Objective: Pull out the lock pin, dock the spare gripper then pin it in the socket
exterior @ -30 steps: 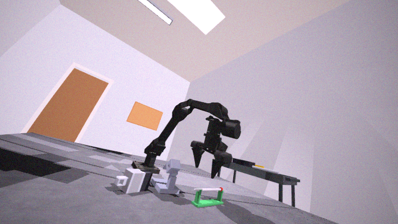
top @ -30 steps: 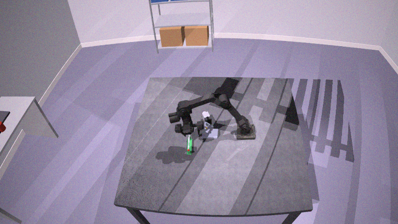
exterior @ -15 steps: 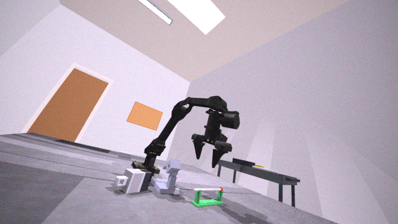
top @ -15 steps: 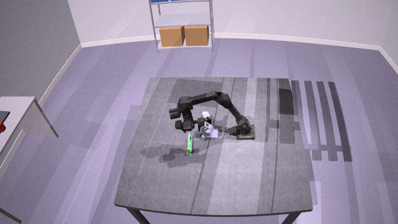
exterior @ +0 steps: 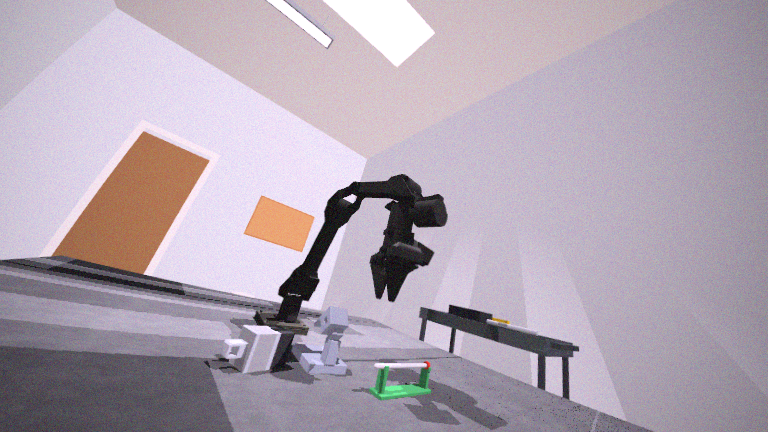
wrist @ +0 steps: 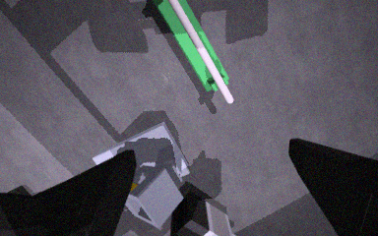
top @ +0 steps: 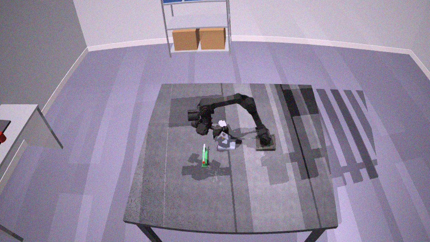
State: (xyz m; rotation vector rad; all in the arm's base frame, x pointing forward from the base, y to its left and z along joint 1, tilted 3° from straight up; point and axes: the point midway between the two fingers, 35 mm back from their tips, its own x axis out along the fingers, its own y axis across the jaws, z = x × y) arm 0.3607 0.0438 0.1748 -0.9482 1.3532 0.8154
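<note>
Now: the spare gripper 80 mm behind my gripper tip, 180 mm to the right of it and 120 mm below it. From my gripper tip the other things lie so: green cradle (30 mm ahead, 70 mm to the left, 130 mm below); mount (90 mm behind, 40 mm to the right, 100 mm below).
</note>
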